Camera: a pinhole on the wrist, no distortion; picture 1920 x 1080 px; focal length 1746.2 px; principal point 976.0 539.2 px. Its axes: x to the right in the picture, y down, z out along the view. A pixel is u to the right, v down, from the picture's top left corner.
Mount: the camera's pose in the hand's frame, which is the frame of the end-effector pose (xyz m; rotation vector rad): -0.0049 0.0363 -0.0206 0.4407 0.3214 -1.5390
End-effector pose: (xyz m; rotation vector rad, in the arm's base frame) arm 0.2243 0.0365 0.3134 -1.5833 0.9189 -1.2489
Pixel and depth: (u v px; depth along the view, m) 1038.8 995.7 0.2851
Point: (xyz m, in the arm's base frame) 0.4632 0.0721 0.4086
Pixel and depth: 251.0 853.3 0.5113
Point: 0.7576 0.1048 0.2935
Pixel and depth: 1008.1 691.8 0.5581
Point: 0.6894 0.2027 0.4919
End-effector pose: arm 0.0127 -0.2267 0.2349 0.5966 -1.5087 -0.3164
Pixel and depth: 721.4 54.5 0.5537
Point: -0.4610 -0.3222 -0.0341
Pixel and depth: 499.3 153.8 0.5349
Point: -0.4860 -0.2908 0.0313
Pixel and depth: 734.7 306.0 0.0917
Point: -0.0538 -0.2206 0.2148
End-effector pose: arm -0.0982 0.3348 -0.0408 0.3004 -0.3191 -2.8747
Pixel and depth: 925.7 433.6 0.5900
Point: -0.1787 0.6637 0.4031
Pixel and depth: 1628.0 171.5 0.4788
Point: -0.1082 0.7541 0.1987
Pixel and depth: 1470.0 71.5 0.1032
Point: -0.0806 0.3904 0.0096
